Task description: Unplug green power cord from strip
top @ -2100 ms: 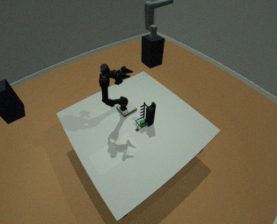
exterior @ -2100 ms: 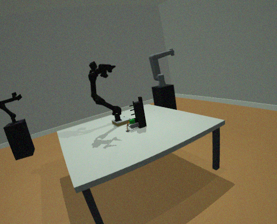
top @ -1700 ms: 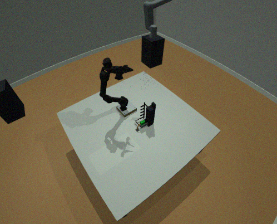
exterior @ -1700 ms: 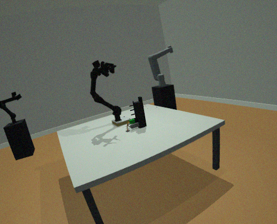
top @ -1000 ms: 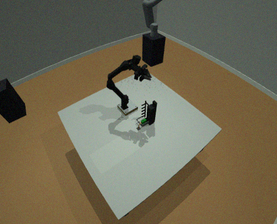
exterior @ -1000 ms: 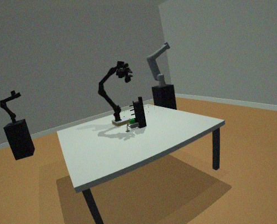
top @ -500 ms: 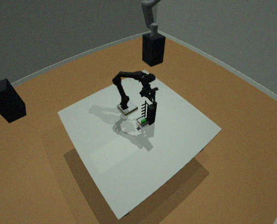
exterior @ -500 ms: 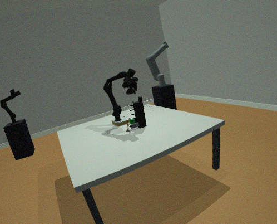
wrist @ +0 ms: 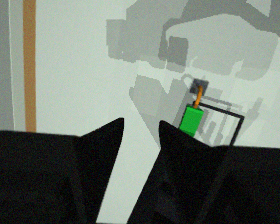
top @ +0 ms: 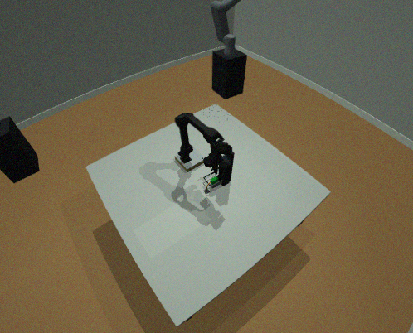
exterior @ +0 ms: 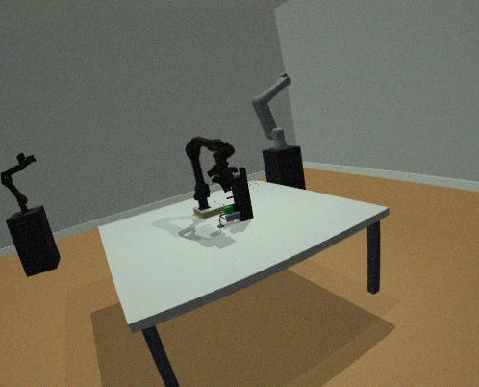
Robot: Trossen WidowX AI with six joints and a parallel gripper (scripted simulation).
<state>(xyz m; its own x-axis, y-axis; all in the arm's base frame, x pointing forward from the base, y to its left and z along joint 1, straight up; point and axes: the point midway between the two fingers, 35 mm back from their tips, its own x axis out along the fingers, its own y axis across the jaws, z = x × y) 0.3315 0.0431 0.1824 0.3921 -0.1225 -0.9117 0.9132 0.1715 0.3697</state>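
The green plug is 100 mm below my gripper tip, 50 mm behind it and 20 mm to the left of it. From my gripper tip the other things lie so: black upright slab: 100 mm to the left, 70 mm below, 50 mm behind.
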